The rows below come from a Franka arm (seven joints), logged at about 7 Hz.
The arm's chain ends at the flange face. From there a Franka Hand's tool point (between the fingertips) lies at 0.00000 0.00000 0.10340 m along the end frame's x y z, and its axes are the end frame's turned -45 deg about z.
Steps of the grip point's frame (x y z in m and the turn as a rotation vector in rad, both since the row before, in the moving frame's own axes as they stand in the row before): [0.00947 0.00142 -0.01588 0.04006 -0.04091 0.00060]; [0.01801 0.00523 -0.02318 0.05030 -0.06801 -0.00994]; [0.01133 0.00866 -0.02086 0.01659 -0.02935 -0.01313]
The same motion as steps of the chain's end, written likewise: [0.01362 -0.00575 -0.01571 -0.00060 -0.05725 0.00060]; [0.02507 -0.01037 -0.02281 -0.01252 -0.08366 -0.00994]; [0.01749 -0.00284 -0.02080 -0.00902 -0.03248 -0.01313]
